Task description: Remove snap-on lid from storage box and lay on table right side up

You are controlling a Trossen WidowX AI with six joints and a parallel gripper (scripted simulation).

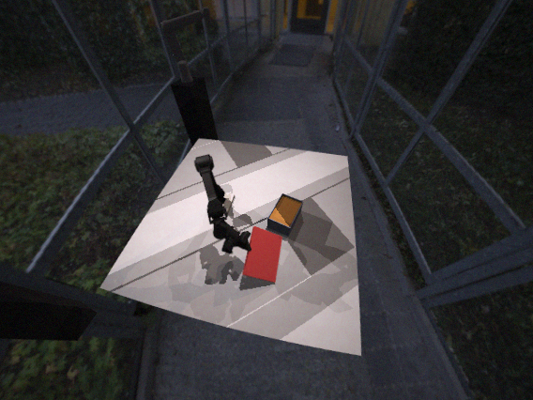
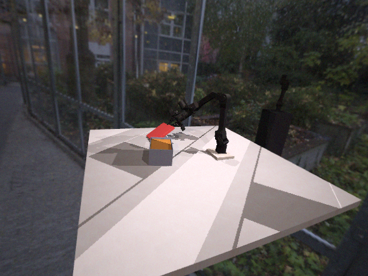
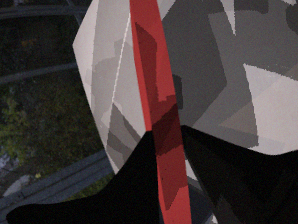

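The red lid is 7 cm ahead of my gripper tip, 2 cm to the left of it and 4 cm below it. The rest, counted from my gripper tip: grey storage box (9 cm ahead, 30 cm to the left, 7 cm below).
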